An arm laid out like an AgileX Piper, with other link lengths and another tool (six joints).
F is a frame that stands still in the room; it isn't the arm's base.
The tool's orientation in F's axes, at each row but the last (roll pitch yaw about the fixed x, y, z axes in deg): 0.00, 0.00, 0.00; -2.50, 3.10, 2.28; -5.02, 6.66, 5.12; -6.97, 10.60, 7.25; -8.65, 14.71, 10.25; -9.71, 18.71, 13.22; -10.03, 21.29, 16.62; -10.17, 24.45, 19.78; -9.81, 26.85, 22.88; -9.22, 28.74, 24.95; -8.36, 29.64, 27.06; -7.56, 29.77, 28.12; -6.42, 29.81, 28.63
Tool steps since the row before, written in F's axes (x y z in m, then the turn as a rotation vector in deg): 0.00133, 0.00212, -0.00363, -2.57, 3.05, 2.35; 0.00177, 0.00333, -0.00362, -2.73, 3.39, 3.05; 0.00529, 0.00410, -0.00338, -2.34, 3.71, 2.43; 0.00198, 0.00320, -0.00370, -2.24, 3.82, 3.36; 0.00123, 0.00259, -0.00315, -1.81, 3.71, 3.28; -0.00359, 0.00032, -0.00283, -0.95, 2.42, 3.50; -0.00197, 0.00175, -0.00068, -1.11, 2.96, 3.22; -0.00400, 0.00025, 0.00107, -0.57, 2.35, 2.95; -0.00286, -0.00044, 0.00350, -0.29, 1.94, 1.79; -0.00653, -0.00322, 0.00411, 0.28, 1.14, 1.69; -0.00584, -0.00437, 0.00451, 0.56, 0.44, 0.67; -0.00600, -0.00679, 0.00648, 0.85, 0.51, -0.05; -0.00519, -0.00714, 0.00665, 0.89, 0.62, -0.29
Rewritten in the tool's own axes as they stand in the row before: 0.00133, 0.00212, -0.00363, -2.57, 3.05, 2.35; 0.00209, 0.00341, -0.00337, -2.75, 3.37, 3.06; 0.00599, 0.00383, -0.00238, -2.27, 3.70, 2.51; 0.00301, 0.00329, -0.00282, -2.33, 3.68, 3.45; 0.00242, 0.00270, -0.00224, -1.92, 3.49, 3.45; -0.00233, 0.00175, -0.00353, -1.47, 2.00, 3.58; -0.00105, 0.00240, -0.00073, -1.37, 2.60, 3.43; -0.00379, 0.00166, -0.00026, -0.99, 1.87, 3.17; -0.00408, 0.00038, 0.00195, -0.37, 1.56, 2.11; -0.00836, -0.00018, 0.00008, -0.17, 0.61, 1.96; -0.00848, -0.00127, 0.00018, 0.28, 0.00, 0.94; -0.01059, -0.00332, 0.00098, 0.88, -0.01, 0.45; -0.01023, -0.00396, 0.00137, 1.08, 0.09, 0.30
